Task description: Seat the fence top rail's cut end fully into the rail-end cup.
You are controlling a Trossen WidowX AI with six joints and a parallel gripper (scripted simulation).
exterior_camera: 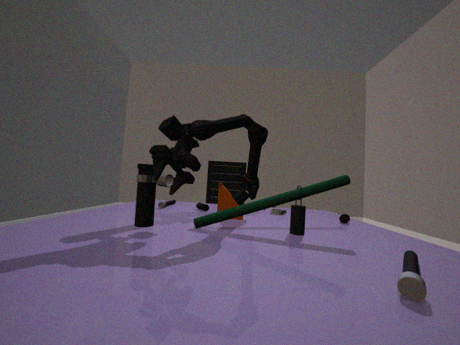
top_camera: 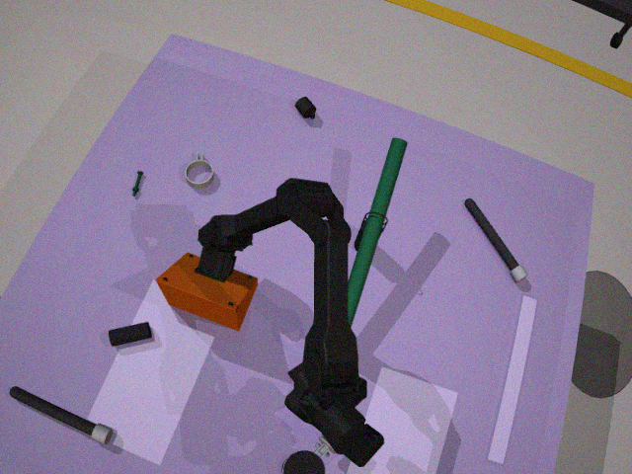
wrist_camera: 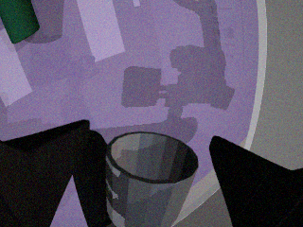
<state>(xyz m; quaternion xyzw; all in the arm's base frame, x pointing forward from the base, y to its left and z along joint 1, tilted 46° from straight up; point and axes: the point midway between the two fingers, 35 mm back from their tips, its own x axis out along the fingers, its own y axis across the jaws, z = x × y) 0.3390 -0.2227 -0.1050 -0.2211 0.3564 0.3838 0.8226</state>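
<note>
The grey rail-end cup is 3 cm behind my gripper tip, 3 cm above it and 2 cm to the right of it. The rest, counted from my gripper tip: short black post (45 cm to the left, 7 cm behind, 3 cm below); small green bolt (63 cm behind, 40 cm to the left, 12 cm below); short black cylinder (48 cm behind, 11 cm below, 6 cm to the left).
</note>
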